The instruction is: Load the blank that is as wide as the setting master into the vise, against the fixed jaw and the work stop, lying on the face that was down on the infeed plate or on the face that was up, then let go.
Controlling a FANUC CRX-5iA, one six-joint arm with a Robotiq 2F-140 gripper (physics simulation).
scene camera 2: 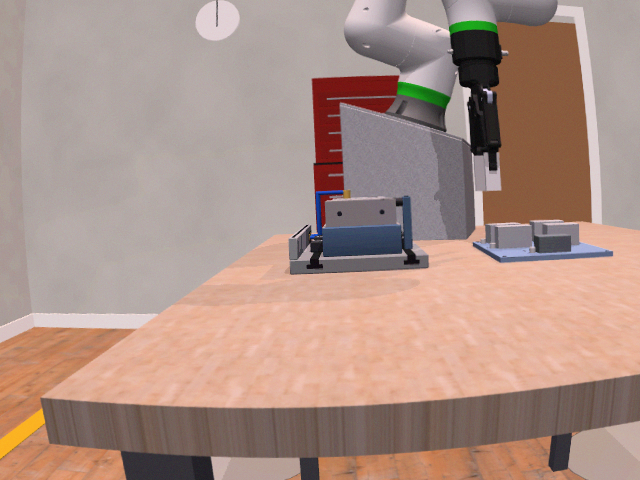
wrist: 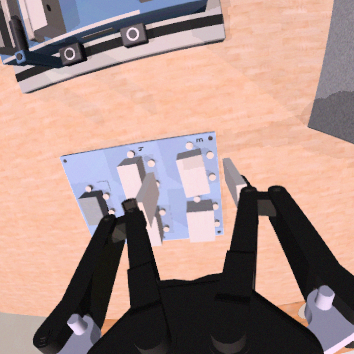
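My gripper is open with nothing between its fingers. It hangs above the blue infeed plate. On the plate stand light grey blanks; the wrist view shows one at the upper right, one at the lower right, one at the upper left and one at the lower left, partly hidden by a finger. A smaller dark grey block, apparently the setting master, stands near the plate's edge. The vise is cut off in the wrist view; its jaw opening is not clear.
Small pale pins stand beside the blanks. A blue upright and a blue hose rise at the vise. The grey robot pedestal stands behind the wooden table, with a red cabinet beyond.
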